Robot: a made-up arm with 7 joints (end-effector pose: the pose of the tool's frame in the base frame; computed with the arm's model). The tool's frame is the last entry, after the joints.
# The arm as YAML. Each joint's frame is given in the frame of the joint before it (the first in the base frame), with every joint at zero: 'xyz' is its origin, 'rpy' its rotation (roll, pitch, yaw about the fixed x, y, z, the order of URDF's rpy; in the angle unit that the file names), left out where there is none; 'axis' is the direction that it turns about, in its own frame. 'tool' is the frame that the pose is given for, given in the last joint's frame.
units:
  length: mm
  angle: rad
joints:
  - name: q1
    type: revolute
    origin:
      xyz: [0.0, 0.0, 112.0]
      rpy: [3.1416, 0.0, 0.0]
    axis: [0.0, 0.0, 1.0]
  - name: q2
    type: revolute
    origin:
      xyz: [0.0, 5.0, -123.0]
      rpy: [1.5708, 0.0, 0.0]
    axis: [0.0, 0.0, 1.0]
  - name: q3
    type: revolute
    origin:
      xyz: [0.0, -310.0, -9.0]
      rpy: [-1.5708, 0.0, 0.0]
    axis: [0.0, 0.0, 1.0]
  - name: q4
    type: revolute
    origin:
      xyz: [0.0, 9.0, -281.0]
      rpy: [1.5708, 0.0, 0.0]
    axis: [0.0, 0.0, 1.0]
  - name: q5
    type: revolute
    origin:
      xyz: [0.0, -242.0, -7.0]
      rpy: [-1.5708, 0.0, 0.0]
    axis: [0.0, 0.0, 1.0]
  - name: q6
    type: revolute
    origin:
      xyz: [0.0, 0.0, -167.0]
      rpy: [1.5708, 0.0, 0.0]
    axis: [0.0, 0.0, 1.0]
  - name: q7
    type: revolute
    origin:
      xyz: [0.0, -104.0, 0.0]
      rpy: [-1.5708, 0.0, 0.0]
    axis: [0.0, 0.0, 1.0]
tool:
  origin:
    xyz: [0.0, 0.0, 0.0]
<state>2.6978 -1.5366 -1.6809 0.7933 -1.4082 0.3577 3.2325</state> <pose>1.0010 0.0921 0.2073 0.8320 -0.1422 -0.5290 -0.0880</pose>
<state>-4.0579 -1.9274 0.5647 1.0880 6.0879 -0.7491 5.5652</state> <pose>0.3689 0.8945 0.2283 0.6798 0.4660 -0.4702 0.3158</pose>
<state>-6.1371 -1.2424 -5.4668 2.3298 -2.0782 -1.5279 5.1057</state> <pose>-0.2604 -0.2451 0.4203 0.5584 -0.0982 -0.1716 -0.8057</pose>
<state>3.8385 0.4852 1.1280 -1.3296 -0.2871 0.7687 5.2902</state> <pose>-0.4029 -0.1810 1.0082 0.2907 0.2442 0.9028 0.2020</pose>
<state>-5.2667 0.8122 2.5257 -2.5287 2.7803 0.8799 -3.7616</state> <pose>0.2372 -0.1083 0.2374 0.6566 0.2394 0.4940 -0.5172</pose>
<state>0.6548 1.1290 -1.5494 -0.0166 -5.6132 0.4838 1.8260</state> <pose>0.8081 -0.6021 0.6600 0.2412 0.5837 -0.4647 -0.6206</pose>
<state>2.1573 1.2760 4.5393 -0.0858 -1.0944 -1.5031 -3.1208</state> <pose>-0.6141 -0.7846 0.4103 0.8812 0.0526 0.2132 0.4187</pose>
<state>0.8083 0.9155 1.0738 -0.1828 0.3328 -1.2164 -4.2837</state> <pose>0.6300 -0.4506 0.9055 0.3688 -0.1560 -0.7749 0.4891</pose>
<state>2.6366 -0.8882 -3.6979 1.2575 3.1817 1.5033 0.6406</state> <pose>0.6345 0.5748 0.5063 0.3211 0.1738 -0.9294 0.0539</pose>
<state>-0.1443 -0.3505 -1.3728 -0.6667 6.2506 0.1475 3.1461</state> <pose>-0.3369 -0.3679 1.1614 0.3238 -0.6887 0.6449 0.0707</pose>
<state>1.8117 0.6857 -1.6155 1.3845 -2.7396 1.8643 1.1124</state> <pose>0.2239 -0.5139 0.8410 0.1544 0.6406 0.7184 0.2230</pose>
